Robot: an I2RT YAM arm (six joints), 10 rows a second.
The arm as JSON. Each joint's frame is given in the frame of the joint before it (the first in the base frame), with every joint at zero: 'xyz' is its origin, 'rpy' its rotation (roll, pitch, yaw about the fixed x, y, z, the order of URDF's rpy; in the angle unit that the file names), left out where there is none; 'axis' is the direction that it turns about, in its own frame. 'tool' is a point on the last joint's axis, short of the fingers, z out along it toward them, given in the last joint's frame.
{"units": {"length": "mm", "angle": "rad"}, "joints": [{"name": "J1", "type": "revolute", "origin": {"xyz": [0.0, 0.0, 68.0]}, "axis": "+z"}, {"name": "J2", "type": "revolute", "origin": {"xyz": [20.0, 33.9, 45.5], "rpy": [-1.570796, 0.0, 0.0]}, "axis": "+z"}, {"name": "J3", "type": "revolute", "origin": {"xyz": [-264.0, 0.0, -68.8], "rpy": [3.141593, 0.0, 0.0]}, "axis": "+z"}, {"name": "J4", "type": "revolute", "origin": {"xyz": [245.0, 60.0, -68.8]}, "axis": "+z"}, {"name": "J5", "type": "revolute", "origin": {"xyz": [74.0, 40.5, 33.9], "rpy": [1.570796, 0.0, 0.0]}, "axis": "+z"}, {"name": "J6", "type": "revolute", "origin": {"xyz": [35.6, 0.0, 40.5], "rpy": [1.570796, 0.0, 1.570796]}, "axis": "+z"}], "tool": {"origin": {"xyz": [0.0, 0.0, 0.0], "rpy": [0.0, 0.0, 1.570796]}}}
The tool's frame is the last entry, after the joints.
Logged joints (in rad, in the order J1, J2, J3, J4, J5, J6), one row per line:
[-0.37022, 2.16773, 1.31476, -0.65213, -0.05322, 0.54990]
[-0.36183, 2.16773, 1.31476, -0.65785, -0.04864, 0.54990]
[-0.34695, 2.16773, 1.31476, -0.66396, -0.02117, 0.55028]
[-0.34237, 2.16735, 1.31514, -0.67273, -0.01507, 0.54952]
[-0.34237, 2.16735, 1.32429, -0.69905, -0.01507, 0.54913]
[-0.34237, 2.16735, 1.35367, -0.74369, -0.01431, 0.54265]
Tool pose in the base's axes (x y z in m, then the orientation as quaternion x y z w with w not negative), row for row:
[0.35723, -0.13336, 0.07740, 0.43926, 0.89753, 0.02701, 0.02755]
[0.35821, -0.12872, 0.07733, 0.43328, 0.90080, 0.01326, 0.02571]
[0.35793, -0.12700, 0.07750, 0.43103, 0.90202, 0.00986, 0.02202]
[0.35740, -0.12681, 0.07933, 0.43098, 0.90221, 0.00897, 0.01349]
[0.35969, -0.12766, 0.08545, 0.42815, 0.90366, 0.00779, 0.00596]
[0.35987, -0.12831, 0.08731, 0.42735, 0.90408, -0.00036, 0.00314]
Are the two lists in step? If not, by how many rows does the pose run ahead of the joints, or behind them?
The pose runs 1 row ahead of the joints: the pose in row i belongs to the joints in row i + 1.
